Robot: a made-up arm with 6 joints.
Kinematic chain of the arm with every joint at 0, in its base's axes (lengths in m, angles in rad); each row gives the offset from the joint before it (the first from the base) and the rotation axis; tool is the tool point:
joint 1: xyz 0 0 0.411 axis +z
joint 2: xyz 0.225 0 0 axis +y
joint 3: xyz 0 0 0.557 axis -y
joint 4: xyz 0 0 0.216 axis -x
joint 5: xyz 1.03 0 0 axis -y
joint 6: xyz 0.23 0 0 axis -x
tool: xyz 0 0 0
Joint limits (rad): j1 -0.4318..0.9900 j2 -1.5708..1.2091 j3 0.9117..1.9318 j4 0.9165..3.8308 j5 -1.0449..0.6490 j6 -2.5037..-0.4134
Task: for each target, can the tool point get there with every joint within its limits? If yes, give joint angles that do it. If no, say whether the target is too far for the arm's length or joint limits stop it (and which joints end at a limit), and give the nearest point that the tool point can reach.
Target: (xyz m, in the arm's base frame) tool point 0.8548 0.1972 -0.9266
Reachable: no: joint limits stop it (at a limit: joint 2, joint 3, joint 4, joint 5) | nearest point 1.8276 0.4216 0.3632 | short by 1.631 m
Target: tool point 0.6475 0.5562 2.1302
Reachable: yes | joints 0.6659 0.4058 1.4846 1.7071 0.1647 -2.0976
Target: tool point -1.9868 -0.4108 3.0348
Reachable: no: too far | nearest point -0.9534 -0.1971 1.8063 | short by 1.620 m
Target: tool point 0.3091 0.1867 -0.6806
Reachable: no: joint limits stop it (at a limit: joint 1, joint 2, joint 3, joint 5) | nearest point -1.1204 0.5794 -0.3739 | short by 1.514 m
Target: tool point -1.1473 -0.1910 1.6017
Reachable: yes | joints 0.1386 -1.0107 1.1515 2.5471 -0.2403 -1.2709
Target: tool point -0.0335 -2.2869 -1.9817
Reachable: no: too far | nearest point -0.6058 -1.1454 -0.3366 | short by 2.083 m
